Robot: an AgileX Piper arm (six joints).
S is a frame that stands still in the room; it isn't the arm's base.
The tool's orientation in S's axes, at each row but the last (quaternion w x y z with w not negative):
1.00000, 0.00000, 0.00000, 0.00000
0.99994, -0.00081, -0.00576, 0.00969
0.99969, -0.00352, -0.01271, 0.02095
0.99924, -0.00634, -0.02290, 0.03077
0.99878, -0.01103, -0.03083, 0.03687
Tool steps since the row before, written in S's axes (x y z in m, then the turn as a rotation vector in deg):
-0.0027, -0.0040, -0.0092, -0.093, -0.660, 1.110
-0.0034, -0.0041, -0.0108, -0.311, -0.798, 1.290
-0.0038, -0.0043, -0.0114, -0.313, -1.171, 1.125
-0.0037, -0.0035, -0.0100, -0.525, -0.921, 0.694
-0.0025, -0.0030, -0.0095, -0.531, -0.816, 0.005
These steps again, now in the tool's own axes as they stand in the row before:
-0.0027, -0.0040, -0.0092, -0.093, -0.660, 1.110
-0.0036, -0.0040, -0.0108, -0.312, -0.794, 1.292
-0.0043, -0.0041, -0.0113, -0.333, -1.165, 1.125
-0.0044, -0.0031, -0.0099, -0.549, -0.897, 0.707
-0.0033, -0.0026, -0.0094, -0.589, -0.775, 0.022

